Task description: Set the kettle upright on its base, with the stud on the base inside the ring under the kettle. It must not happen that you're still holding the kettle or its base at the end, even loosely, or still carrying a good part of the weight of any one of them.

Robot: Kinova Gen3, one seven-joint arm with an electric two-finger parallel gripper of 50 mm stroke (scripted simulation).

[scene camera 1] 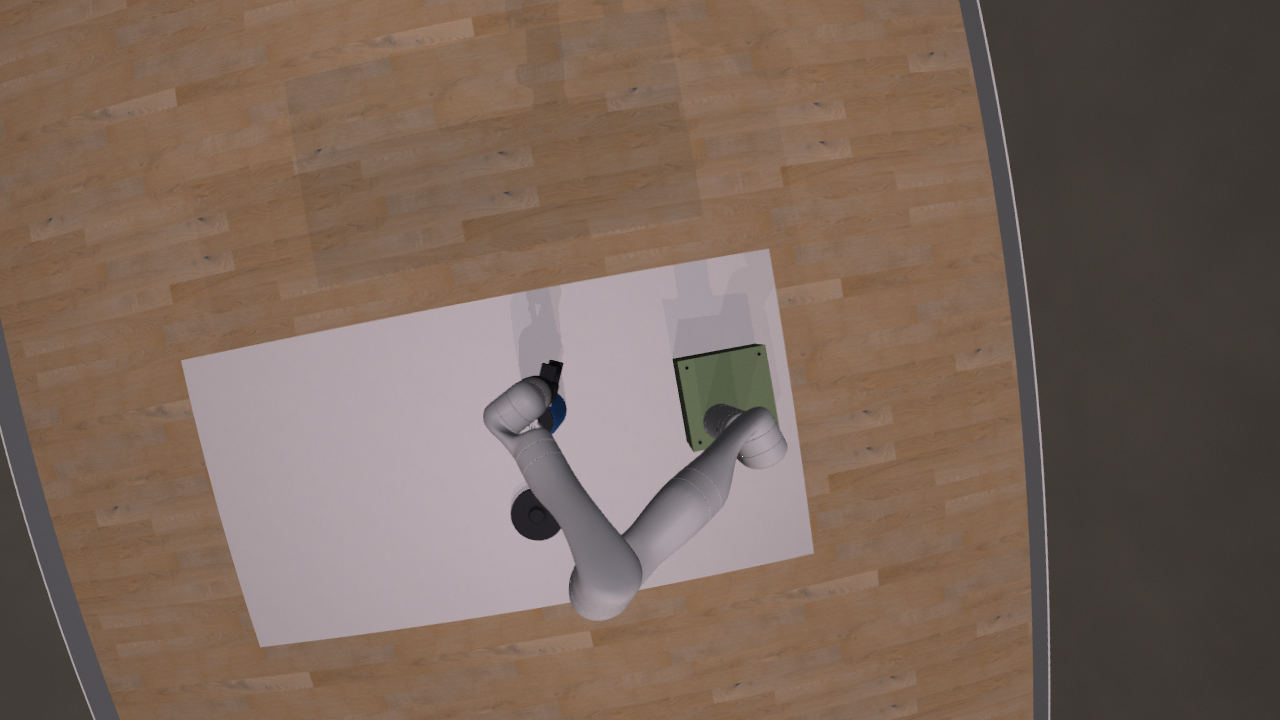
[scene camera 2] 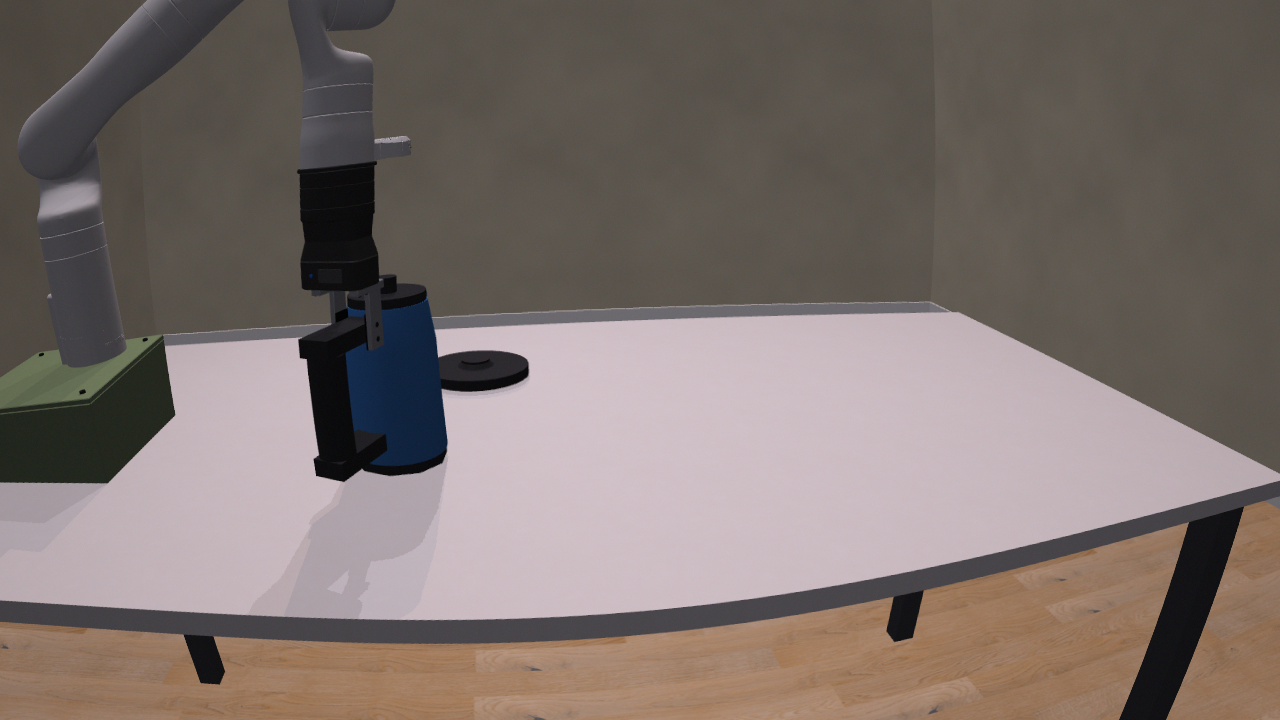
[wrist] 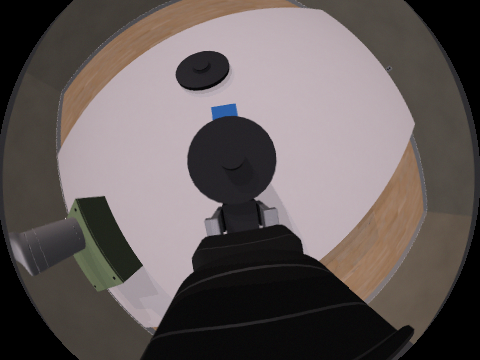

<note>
The pictures show: my gripper, a blue kettle and a round black base.
My gripper shows as well in the wrist view.
</note>
